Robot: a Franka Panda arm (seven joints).
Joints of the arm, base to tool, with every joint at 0 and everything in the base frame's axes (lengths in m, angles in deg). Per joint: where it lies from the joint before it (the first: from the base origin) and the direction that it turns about. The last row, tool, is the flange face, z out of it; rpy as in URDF.
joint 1: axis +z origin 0 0 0.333
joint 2: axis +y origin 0 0 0
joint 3: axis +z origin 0 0 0.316
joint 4: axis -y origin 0.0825 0 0
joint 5: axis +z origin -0.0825 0 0.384
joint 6: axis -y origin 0 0 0
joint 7: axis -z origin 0.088 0 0
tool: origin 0 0 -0.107 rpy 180 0 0
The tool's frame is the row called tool.
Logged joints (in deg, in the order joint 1, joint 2, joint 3, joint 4, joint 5, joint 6, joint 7), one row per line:
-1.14 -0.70 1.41 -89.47 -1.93 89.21 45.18
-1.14 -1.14 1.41 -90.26 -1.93 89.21 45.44
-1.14 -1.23 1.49 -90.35 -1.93 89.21 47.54
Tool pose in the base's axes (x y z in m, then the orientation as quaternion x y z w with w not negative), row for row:
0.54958 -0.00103 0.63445 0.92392 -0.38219 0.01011 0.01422
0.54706 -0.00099 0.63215 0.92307 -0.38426 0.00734 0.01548
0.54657 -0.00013 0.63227 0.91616 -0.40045 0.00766 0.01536
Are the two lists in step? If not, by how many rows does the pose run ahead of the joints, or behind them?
They are in step.
